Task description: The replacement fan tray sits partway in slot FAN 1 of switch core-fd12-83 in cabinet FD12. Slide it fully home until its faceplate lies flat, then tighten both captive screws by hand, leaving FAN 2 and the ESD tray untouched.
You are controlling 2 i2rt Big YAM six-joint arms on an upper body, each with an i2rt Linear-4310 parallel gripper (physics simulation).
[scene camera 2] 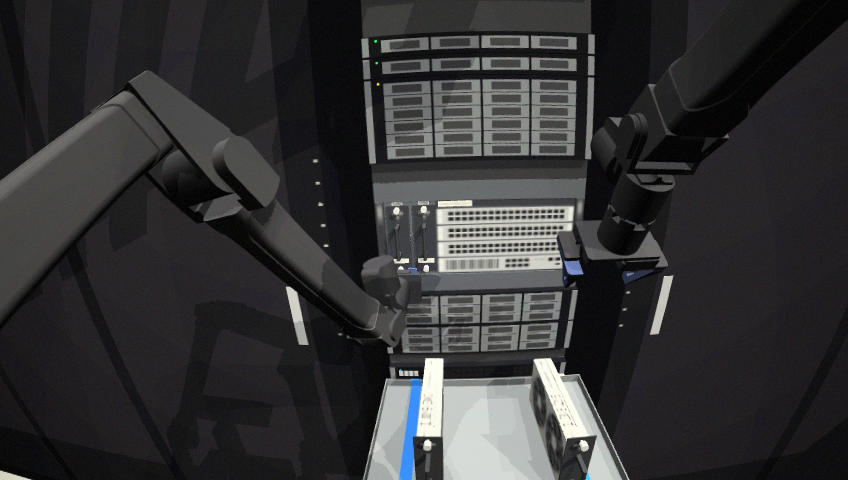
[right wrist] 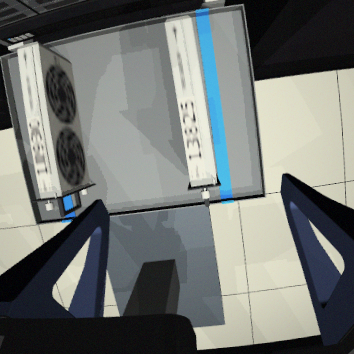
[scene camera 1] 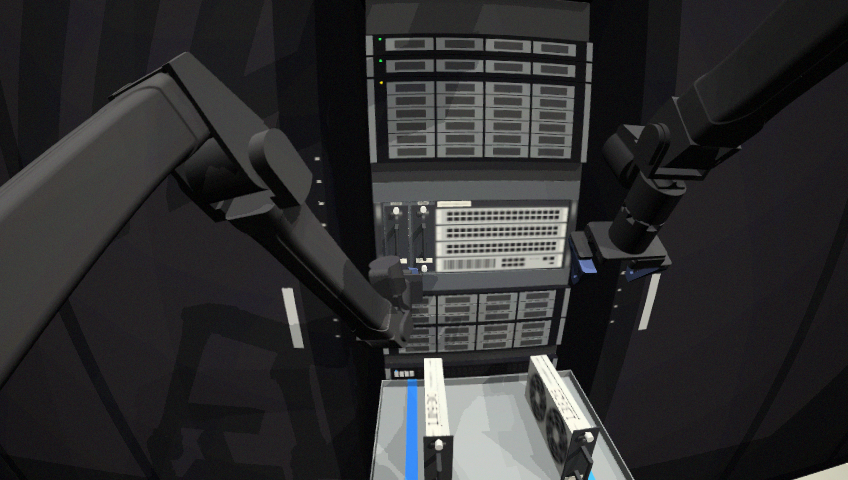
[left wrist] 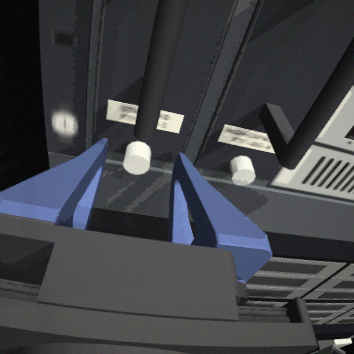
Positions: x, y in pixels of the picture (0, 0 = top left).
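Grey cart tray (scene camera 2: 482, 425): 86 cm from the lens.
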